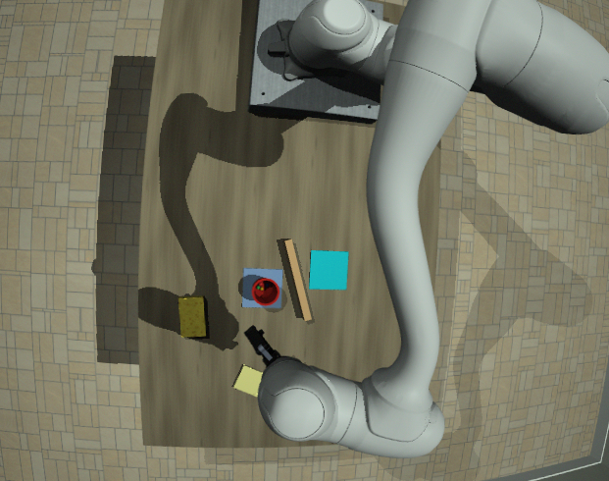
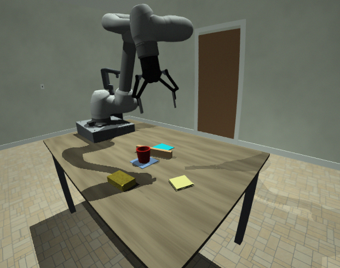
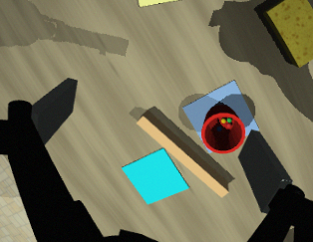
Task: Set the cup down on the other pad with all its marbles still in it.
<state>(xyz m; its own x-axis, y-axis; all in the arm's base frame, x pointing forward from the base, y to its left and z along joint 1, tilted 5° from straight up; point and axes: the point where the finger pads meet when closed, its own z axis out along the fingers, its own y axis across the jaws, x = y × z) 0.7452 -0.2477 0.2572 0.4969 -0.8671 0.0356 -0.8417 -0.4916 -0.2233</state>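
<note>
Now: hand 27 cm above the red cup, 12 cm past it and 2 cm to the right of it. From my hand the other things lie so: wooden rail (29 cm below, 13 cm behind, 11 cm to the left).
</note>
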